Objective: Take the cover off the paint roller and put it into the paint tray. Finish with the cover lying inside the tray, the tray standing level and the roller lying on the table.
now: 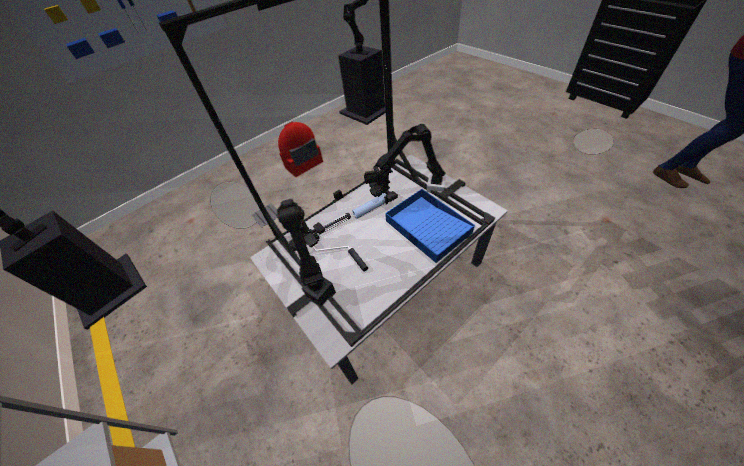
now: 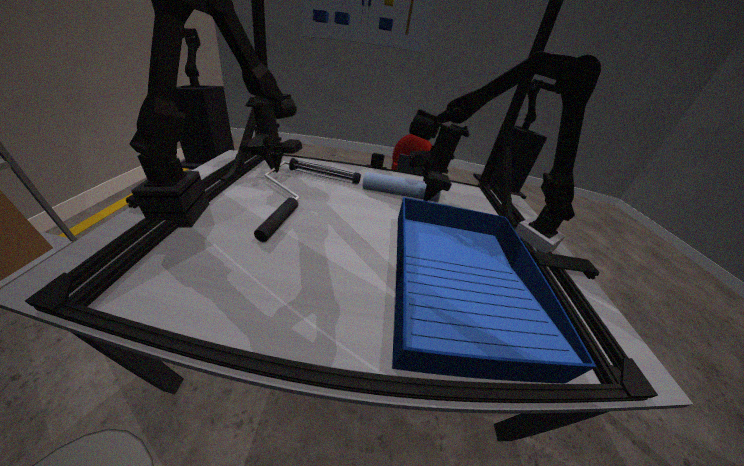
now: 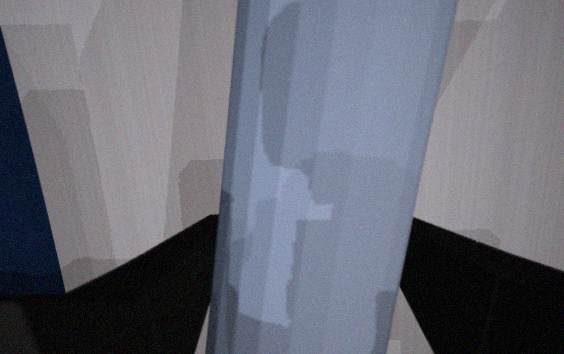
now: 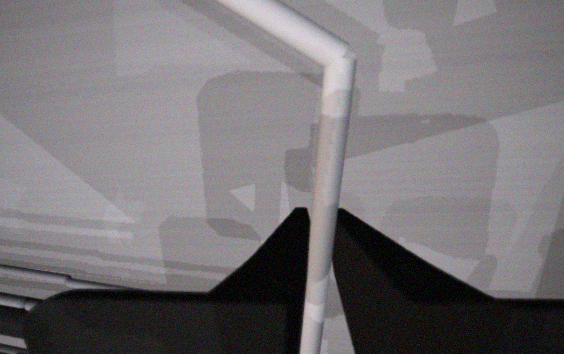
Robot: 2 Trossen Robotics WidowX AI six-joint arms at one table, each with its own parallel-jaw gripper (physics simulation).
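Places are measured from the left arm's base along level axes (x ahead, y left, z up), in metres.
Where they show: left gripper, fingertip midpoint: (image 1: pixel 383 201) (image 2: pixel 424 196) (image 3: pixel 300 223); right gripper, fingertip midpoint: (image 2: pixel 275 172) (image 4: pixel 317 219); left arm's base at its link origin: (image 1: pixel 436 180) (image 2: pixel 543 229); right arm's base at its link origin: (image 1: pixel 316 285) (image 2: pixel 166 179).
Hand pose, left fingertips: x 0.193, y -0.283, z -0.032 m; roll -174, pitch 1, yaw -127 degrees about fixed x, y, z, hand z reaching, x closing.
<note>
Things, the pixels of their top centre, and the offset from my left fingertips. "pt": a spot on its surface instead. Level surfaces: height alone.
- light blue cover at its top centre: (image 2: pixel 404 175) (image 1: pixel 371 200) 0.052 m right, 0.051 m ahead, 0.049 m up
- roller's bare cage at its top centre: (image 2: pixel 324 168) (image 1: pixel 330 223) 0.244 m right, 0.224 m ahead, 0.010 m up
- roller's white wire rod at a spot on its surface: (image 4: pixel 334 140) pt 0.276 m right, 0.394 m ahead, 0.005 m up
- black handle at a spot on its surface: (image 2: pixel 276 219) (image 1: pixel 361 259) pt 0.009 m right, 0.420 m ahead, 0.007 m up
- blue paint tray at its top centre: (image 2: pixel 476 258) (image 1: pixel 428 219) 0.279 m left, 0.125 m ahead, 0.043 m up
- white table at its surface level: 0.022 m down
- small black block at a spot on its surface: (image 2: pixel 377 159) (image 1: pixel 339 195) pt 0.267 m right, 0.007 m ahead, 0.016 m up
The light blue cover (image 1: pixel 367 206) (image 2: pixel 390 184) (image 3: pixel 340 125) is off the roller's bare cage (image 1: pixel 334 221) (image 2: pixel 323 170), in line with it, with a small gap between them. My left gripper (image 1: pixel 387 197) (image 2: pixel 436 186) (image 3: pixel 300 223) is shut on the cover near its right end, at the tray's back left corner. My right gripper (image 2: pixel 276 166) (image 4: pixel 317 219) is shut on the roller's white wire rod (image 4: pixel 334 140). The black handle (image 1: pixel 357 259) (image 2: pixel 276 219) lies on the table. The blue paint tray (image 1: pixel 411 239) (image 2: pixel 399 285) (image 3: pixel 25 200) stands level; no cover lies inside it.
Dark rails (image 2: pixel 329 367) frame the white table (image 2: pixel 230 285). The posts (image 1: pixel 387 82) of a tall black frame rise at its back corners. A small black block (image 1: pixel 337 194) (image 2: pixel 377 159) is at the back edge. A red mask (image 1: pixel 299 148) is behind the table.
</note>
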